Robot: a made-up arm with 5 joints.
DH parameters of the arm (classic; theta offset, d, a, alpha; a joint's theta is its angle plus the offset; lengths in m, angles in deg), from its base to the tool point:
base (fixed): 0 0 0.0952 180
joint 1: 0 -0.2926 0.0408 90
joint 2: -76.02 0 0.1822 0
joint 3: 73.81 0 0.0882 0
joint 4: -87.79 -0.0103 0 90
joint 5: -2.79 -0.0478 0 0
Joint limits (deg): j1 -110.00..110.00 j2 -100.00..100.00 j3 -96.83..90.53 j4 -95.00..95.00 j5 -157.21..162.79
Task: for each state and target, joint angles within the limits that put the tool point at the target. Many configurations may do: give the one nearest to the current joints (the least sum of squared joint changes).
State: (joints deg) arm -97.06 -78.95 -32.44 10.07 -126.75
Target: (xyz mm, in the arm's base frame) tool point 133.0 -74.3 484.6
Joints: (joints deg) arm -109.87 -82.10 4.55 26.23 -126.75
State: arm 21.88 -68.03 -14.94 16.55 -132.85
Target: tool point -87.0 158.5 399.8
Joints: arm 43.47 -98.86 -39.99 6.83 -132.85
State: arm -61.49 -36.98 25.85 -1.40 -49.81
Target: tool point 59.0 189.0 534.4
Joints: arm -103.91 -4.19 -17.39 -12.36 -49.81
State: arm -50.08 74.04 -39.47 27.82 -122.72
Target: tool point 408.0 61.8 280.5
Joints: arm -13.03 56.16 -31.89 34.51 -122.72
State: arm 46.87 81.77 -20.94 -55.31 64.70
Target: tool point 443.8 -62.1 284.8
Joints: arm 8.43 73.43 -54.20 -31.04 64.70
